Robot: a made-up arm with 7 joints.
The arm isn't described. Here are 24 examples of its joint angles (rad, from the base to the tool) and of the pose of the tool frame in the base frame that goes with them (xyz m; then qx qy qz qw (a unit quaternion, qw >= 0)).
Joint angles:
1: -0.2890 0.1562 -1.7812 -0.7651 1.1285 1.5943 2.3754
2: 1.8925 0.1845 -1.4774 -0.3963 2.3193 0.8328 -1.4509
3: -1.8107 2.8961 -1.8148 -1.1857 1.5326 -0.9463 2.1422
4: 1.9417 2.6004 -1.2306 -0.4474 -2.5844 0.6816 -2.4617
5: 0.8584 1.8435 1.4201 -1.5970 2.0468 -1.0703 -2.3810
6: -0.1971 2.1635 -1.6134 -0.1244 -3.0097 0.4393 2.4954
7: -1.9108 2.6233 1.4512 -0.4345 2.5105 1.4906 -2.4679
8: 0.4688 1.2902 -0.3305 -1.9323 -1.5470 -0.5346 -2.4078
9: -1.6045 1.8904 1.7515 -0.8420 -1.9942 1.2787 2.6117
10: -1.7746 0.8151 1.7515 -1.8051 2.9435 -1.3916 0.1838
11: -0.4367 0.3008 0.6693 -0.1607 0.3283 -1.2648 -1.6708
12: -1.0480 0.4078 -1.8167 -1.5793 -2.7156 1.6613 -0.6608
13: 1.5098 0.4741 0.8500 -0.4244 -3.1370 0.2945 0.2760
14: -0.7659 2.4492 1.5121 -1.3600 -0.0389 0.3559 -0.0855
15: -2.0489 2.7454 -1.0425 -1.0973 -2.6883 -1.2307 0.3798
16: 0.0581 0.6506 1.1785 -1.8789 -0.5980 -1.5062 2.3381
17: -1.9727 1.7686 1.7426 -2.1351 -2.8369 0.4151 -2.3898
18: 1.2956 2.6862 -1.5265 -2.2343 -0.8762 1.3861 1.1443
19: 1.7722 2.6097 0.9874 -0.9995 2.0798 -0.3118 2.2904
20: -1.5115 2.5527 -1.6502 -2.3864 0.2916 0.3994 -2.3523
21: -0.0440 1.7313 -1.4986 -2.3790 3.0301 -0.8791 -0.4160
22: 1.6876 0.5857 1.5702 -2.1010 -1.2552 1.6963 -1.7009
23: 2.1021 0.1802 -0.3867 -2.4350 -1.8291 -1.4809 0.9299
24: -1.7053 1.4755 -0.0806 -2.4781 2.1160 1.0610 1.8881
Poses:
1: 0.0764 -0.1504 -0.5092 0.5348 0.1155 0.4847 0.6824
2: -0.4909 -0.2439 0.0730 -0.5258 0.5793 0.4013 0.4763
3: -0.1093 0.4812 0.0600 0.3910 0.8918 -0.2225 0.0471
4: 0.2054 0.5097 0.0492 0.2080 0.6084 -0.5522 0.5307
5: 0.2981 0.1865 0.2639 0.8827 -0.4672 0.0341 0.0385
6: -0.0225 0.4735 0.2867 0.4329 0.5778 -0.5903 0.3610
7: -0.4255 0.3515 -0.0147 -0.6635 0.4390 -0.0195 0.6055
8: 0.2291 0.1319 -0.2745 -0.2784 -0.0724 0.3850 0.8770
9: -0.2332 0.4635 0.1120 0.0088 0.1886 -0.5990 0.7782
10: -0.0009 0.3978 0.0726 0.6607 -0.3567 -0.1710 0.6379
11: 0.2605 0.1639 -0.4611 0.7540 -0.3122 -0.1509 0.5579
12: 0.1848 -0.2502 -0.3146 -0.7704 0.5300 -0.1507 0.3208
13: -0.5153 0.1916 -0.0532 -0.2211 0.5729 -0.7339 0.2902
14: -0.3069 -0.0276 0.3613 -0.6556 0.6531 -0.1714 0.3381
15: -0.1715 0.4107 0.2430 0.3676 0.4405 -0.4062 0.7112
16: 0.1372 0.3562 0.0846 -0.3524 -0.7522 -0.3060 0.4652
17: -0.2719 0.1603 -0.1313 -0.2795 0.2902 0.0229 0.9150
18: -0.2011 0.2509 0.0152 0.3306 0.3649 -0.7212 0.4873
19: 0.4180 0.2498 -0.1740 -0.4700 -0.3316 0.7319 0.3654
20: 0.2416 0.1606 0.0186 -0.5517 -0.3403 0.7311 0.2132
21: 0.0335 0.0311 -0.2887 0.0455 -0.1440 0.4997 0.8529
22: 0.0149 0.3280 0.1173 0.3130 0.9382 0.1350 0.0597
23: -0.0903 -0.0084 -0.2656 -0.5020 -0.3387 -0.3547 0.7123
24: -0.0339 -0.1341 0.2339 -0.4802 -0.2876 -0.0830 0.8245
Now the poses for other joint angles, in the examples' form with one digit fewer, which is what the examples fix.
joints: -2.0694 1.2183 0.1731 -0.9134 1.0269 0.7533 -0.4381
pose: 0.096 0.229 0.462 -0.010 -0.959 -0.033 0.281
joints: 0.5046 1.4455 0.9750 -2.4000 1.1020 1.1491 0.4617
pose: 0.248 0.045 0.139 0.141 -0.514 -0.088 0.841
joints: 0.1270 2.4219 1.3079 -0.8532 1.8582 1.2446 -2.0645
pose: 0.122 0.124 0.501 0.607 -0.361 -0.635 0.313
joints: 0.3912 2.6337 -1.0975 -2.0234 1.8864 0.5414 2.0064
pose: 0.081 0.335 -0.117 0.339 -0.090 0.827 0.440
